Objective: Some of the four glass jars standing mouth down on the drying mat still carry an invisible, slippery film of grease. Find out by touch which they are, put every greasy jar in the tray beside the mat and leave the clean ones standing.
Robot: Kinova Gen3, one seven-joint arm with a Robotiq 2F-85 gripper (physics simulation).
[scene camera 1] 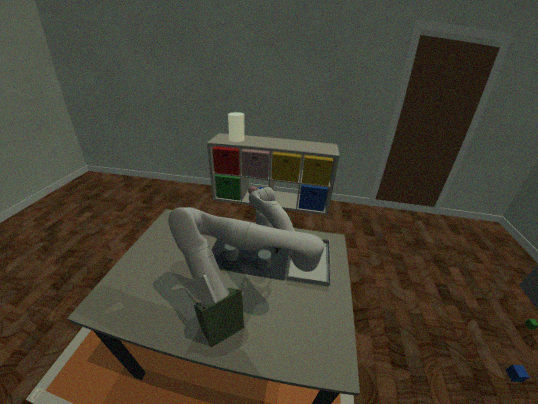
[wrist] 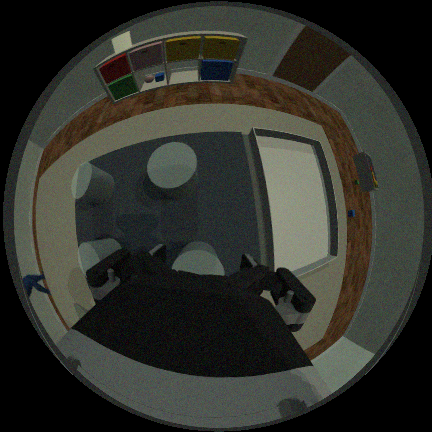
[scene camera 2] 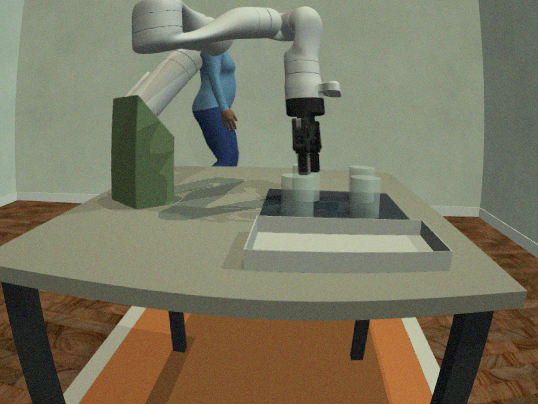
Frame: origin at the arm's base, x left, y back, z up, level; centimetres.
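Seen in the pictures: gripper, fingertip midpoint: point(scene camera 1: 267, 250) point(wrist: 202, 258) point(scene camera 2: 309, 173); arm's base, link origin: point(scene camera 1: 217, 298) point(scene camera 2: 138, 112).
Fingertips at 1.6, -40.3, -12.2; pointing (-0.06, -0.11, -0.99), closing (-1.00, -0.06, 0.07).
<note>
Offsets run from my fingertips to a thing's top centre, as dx, dy, dz. Level surfaces: height alone.
Four pale, see-through jars stand mouth down on the dark mat {dz -8.5} point(scene camera 1: 275, 272) point(scene camera 2: 332, 209) point(wrist: 222, 175). The tray-side jar nearer the arm's base point(scene camera 1: 264, 258) point(scene camera 2: 296, 200) point(wrist: 198, 261) has one beyond it, away from the tray {+17.6, +5.8, -0.6} point(scene camera 1: 230, 252) point(wrist: 97, 254). On the mat's other side stand a tray-side jar {+5.9, -10.2, -0.6} point(scene camera 2: 365, 197) point(wrist: 172, 165) and a far one {+22.5, -6.7, -0.6} point(scene camera 2: 361, 171) point(wrist: 92, 184). My gripper point(scene camera 2: 309, 171) point(wrist: 202, 258) is open and empty, pointing down. Its fingertips are near jar-top height, on either side of the first jar in the wrist view. The arm hides it in scene camera 1.
The white tray {-18.9, -12.1, -5.8} point(scene camera 1: 328, 262) point(scene camera 2: 345, 261) point(wrist: 331, 210) stands beside the mat with low walls and holds no jar. The arm's green base block point(scene camera 1: 220, 320) point(scene camera 2: 150, 165) stands on the table {dz -8.8} point(scene camera 1: 300, 340) point(scene camera 2: 150, 250). A person point(scene camera 2: 217, 100) is behind the table.
</note>
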